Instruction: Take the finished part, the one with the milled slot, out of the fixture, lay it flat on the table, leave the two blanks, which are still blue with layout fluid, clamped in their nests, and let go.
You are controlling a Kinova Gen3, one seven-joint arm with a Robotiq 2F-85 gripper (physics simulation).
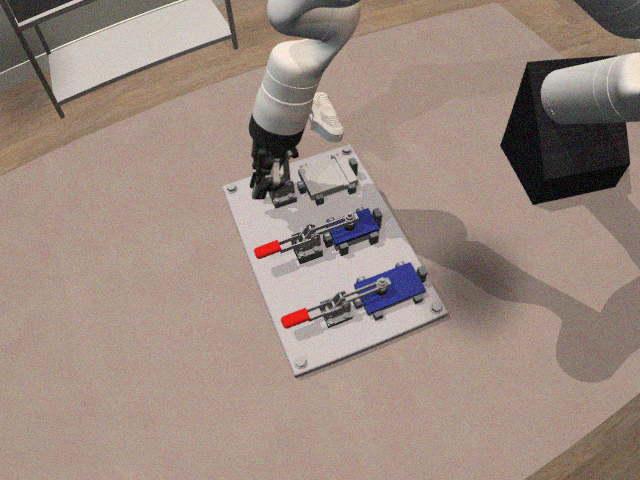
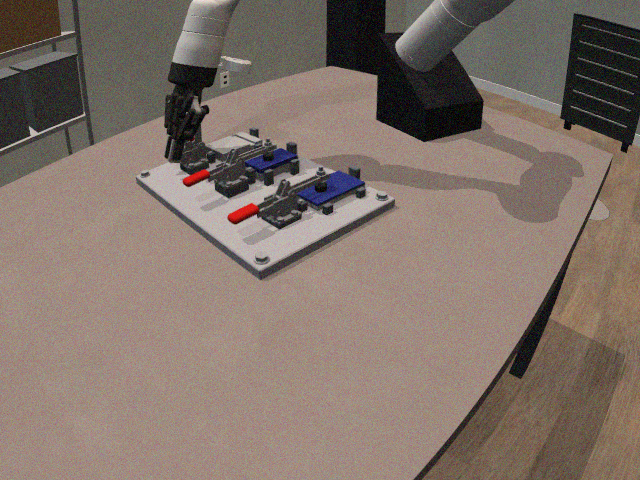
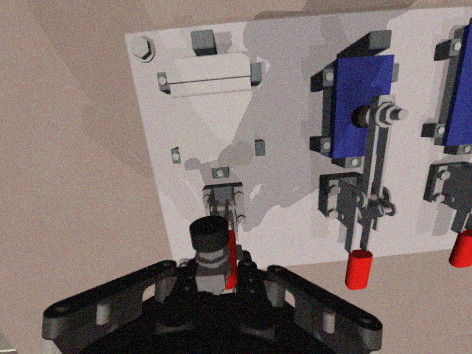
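Pixels of known places: gripper, fingertip midpoint: (image 1: 256, 192) (image 2: 171, 160); arm's base, origin of the base link: (image 1: 563, 97) (image 2: 414, 54).
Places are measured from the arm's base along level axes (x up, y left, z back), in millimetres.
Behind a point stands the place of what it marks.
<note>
The pale finished part (image 1: 323, 180) @(z -403, x -122, y -55 mm) (image 2: 230, 145) @(z -402, x -122, y -56 mm) (image 3: 210, 112) @(z -390, x -122, y -67 mm) lies in its nest on the fixture plate (image 1: 356, 335) @(z -445, x -143, y 201 mm) (image 2: 310, 232) @(z -453, x -143, y 206 mm) (image 3: 290, 125) @(z -401, x -143, y 0 mm), its slot running across near the far end. Its toggle clamp (image 1: 282, 195) @(z -472, x -125, y -51 mm) (image 2: 194, 161) @(z -474, x -126, y -51 mm) (image 3: 223, 194) @(z -459, x -132, y -62 mm) is swung back, with the black-tipped spindle off the part and close to the gripper. My gripper (image 1: 262, 190) @(z -510, x -115, y -64 mm) (image 2: 175, 153) @(z -510, x -115, y -64 mm) (image 3: 223, 254) @(z -510, x -115, y -64 mm) is shut on that clamp's red handle (image 3: 232, 260) @(z -474, x -66, y -54 mm), which is partly hidden by the spindle. One blue blank (image 1: 369, 223) @(z -367, x -117, y 50 mm) (image 2: 283, 158) @(z -379, x -117, y 59 mm) (image 3: 347, 95) @(z -382, x -117, y 33 mm) and the other blue blank (image 1: 405, 279) @(z -351, x -127, y 151 mm) (image 2: 343, 183) @(z -356, x -127, y 161 mm) (image 3: 462, 100) @(z -386, x -127, y 136 mm) sit under closed clamps.
The closed clamps' red handles (image 1: 267, 249) @(z -524, x -97, y 54 mm) (image 1: 295, 317) @(z -518, x -107, y 162 mm) point to the same side as the gripper. Dark locating posts stand around each nest, and bolt heads at the plate corners. The black robot base (image 1: 522, 149) @(z -62, x -101, y 10 mm) (image 2: 429, 116) @(z -61, x -105, y 89 mm) stands beyond the plate. A white ribbed object (image 1: 325, 116) stands past the plate's far end.
</note>
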